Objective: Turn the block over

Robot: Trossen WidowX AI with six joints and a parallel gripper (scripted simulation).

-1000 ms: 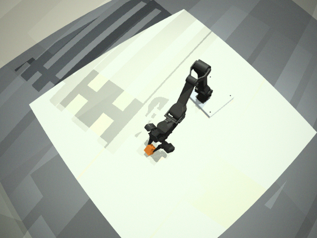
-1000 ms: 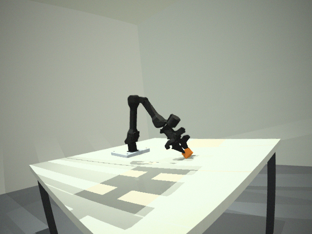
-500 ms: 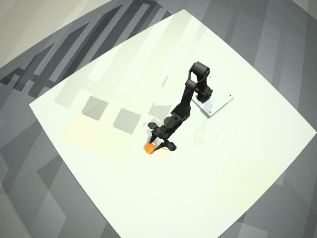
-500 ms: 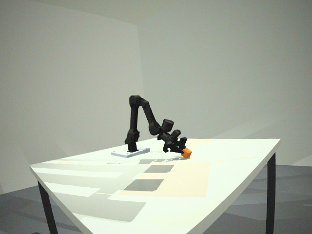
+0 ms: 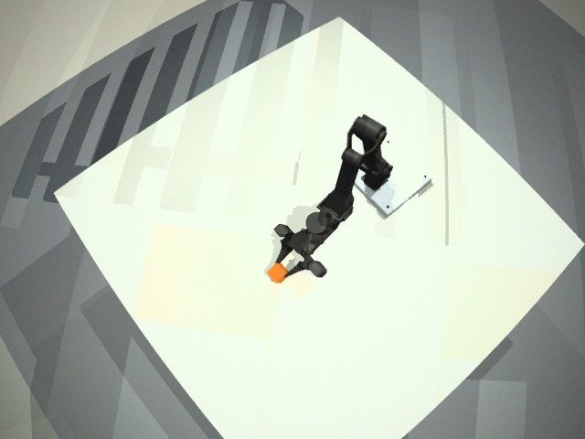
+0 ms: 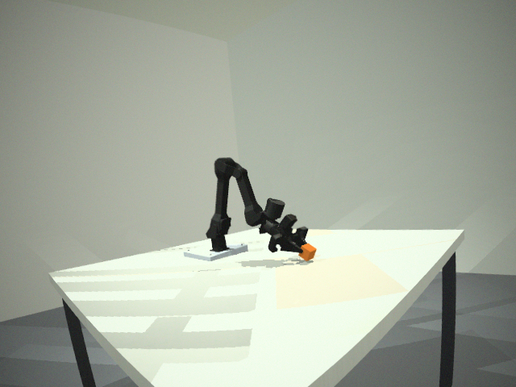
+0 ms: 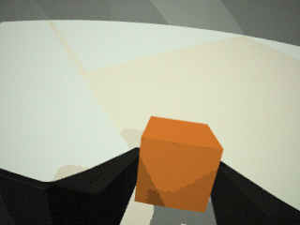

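Right now the orange block is 10 mm below my gripper tip.
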